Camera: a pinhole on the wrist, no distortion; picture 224 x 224 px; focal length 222.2 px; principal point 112.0 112.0 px. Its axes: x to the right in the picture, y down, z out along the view. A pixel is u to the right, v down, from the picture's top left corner.
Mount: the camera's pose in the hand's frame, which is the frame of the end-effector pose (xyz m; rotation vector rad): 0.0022 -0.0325 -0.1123 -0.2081 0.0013 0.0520
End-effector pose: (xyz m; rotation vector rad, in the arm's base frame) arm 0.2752 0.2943 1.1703 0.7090 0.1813 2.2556
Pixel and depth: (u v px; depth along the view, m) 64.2 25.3 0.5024
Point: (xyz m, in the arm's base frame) 0.6365 0.2798 1.4376
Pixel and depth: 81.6 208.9 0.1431
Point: 0.2597 0.2378 1.1926
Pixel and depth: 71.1 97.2 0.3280
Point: 0.4171 0.2280 1.3271
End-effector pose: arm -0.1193 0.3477 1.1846 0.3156 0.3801 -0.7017
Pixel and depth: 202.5 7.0 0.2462
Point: -0.0698 0.1609 1.2582
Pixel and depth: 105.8 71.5 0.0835
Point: -0.1458 0.3368 1.1555
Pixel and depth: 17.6 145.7 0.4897
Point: -0.0978 0.4183 1.6098
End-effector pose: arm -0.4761 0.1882 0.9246 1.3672 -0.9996 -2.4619
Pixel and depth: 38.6 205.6 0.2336
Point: -0.5263 0.1865 1.0826
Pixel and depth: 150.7 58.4 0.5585
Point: -0.8971 0.3975 0.9916
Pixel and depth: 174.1 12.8 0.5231
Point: -0.8983 0.4449 0.8859
